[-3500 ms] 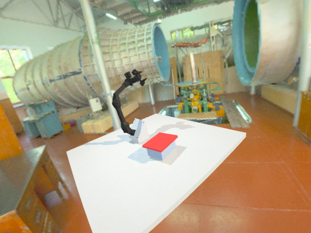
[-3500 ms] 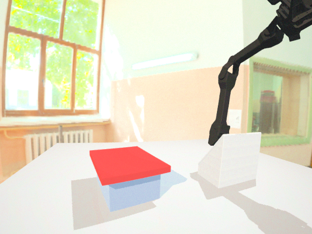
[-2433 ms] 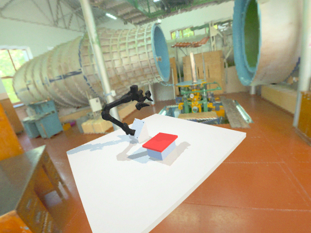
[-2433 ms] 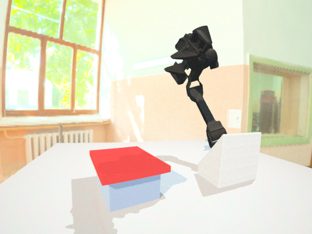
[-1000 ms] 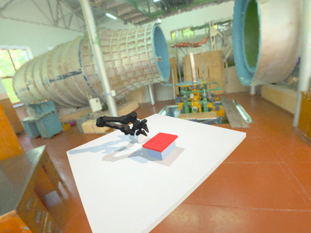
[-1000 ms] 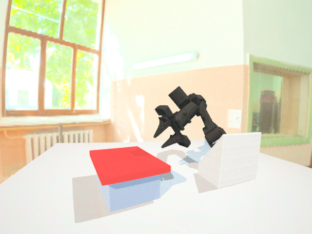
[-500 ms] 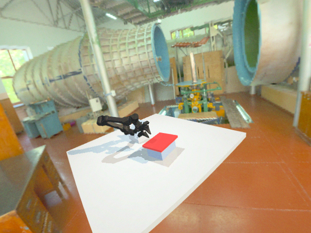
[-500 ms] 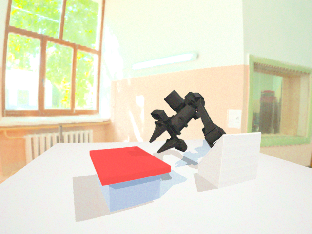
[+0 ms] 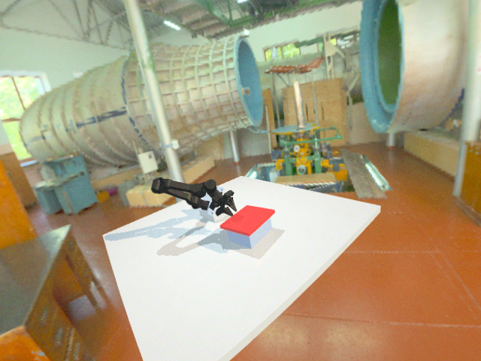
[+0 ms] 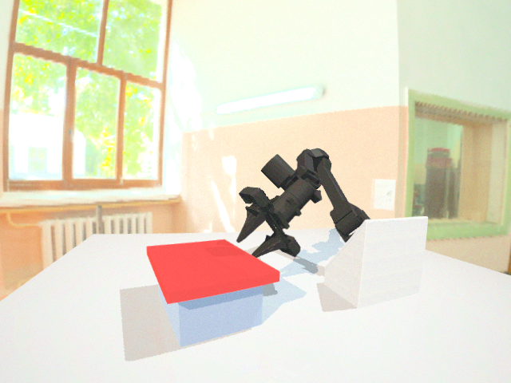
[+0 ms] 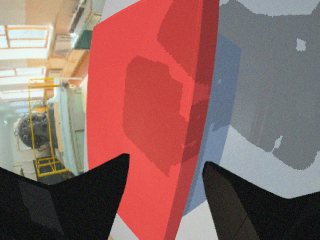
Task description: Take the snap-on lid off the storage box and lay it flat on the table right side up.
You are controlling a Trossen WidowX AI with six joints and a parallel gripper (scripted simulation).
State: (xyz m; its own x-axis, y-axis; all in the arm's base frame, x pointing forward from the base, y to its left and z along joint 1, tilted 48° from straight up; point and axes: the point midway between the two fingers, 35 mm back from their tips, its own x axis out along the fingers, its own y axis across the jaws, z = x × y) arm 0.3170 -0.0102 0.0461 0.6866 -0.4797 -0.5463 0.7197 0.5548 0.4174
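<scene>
Now: gripper tip 90 mm short of the red lid, 10 mm to the right of it and 10 mm above it. Round my gripper tip: storage box (90 mm ahead, 10 mm to the left, 60 mm below).
</scene>
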